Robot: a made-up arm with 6 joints. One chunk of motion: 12 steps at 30 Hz.
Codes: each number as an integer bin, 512 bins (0 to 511) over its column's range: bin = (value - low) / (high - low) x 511, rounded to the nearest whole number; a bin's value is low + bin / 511 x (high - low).
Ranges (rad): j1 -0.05..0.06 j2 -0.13..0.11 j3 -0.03..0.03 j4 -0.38..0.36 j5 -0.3..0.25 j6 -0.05..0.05
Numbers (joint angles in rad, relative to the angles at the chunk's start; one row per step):
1: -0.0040 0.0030 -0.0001 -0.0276 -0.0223 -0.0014
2: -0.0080 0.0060 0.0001 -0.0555 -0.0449 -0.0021
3: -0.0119 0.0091 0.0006 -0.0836 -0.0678 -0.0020
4: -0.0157 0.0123 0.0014 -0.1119 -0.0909 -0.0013
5: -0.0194 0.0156 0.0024 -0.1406 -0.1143 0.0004
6: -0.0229 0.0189 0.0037 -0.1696 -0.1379 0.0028
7: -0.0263 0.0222 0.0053 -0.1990 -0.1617 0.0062
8: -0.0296 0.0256 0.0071 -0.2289 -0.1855 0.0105
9: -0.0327 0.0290 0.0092 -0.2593 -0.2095 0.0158
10: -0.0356 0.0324 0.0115 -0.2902 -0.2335 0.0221
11: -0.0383 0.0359 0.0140 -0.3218 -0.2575 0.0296
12: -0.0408 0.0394 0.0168 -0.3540 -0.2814 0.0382
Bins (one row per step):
1: 214 283 255 243 258 248
2: 195 290 256 224 237 245
3: 177 296 261 205 216 245
4: 159 303 267 185 194 249
5: 142 310 276 165 173 258
6: 126 317 287 145 151 270
7: 110 324 301 125 128 287
8: 95 331 316 104 106 309
9: 80 339 334 83 84 336
10: 67 346 353 62 62 368
11: 54 353 375 40 39 407
12: 43 361 399 18 17 451

